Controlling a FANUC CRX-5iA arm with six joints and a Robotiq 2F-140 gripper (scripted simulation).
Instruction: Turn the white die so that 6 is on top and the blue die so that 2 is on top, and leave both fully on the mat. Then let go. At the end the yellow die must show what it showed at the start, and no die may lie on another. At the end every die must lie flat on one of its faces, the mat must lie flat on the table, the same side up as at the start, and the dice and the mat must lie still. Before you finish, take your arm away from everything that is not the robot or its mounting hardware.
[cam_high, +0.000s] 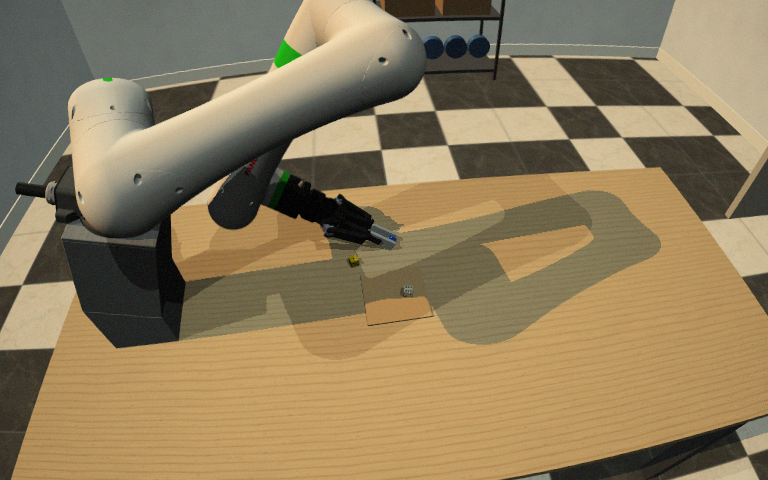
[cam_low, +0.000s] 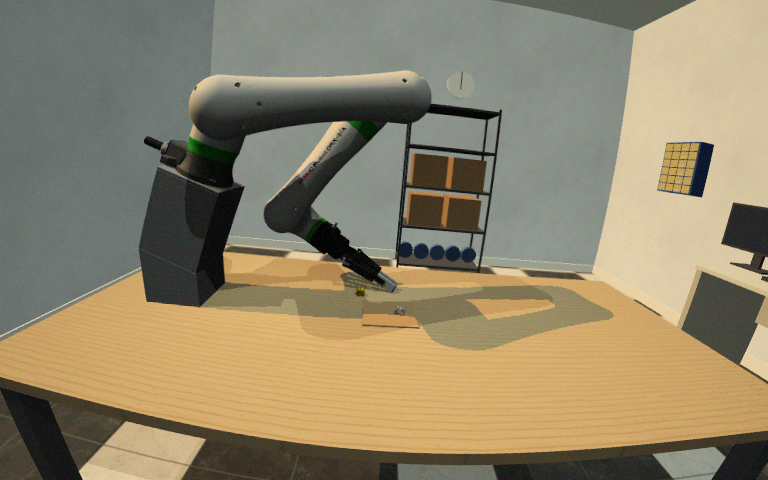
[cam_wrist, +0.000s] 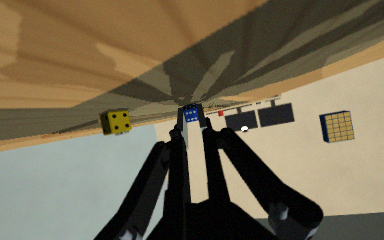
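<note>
The yellow die is 70 mm behind my hand, 50 mm to the right of it and 20 mm below it. From my hand the other things lie so: white die (160 mm to the right, 40 mm ahead, 20 mm below); then blue die (20 mm below, 20 mm ahead, 10 mm to the right); then tan mat (160 mm to the right, 30 mm below, 10 mm ahead).
</note>
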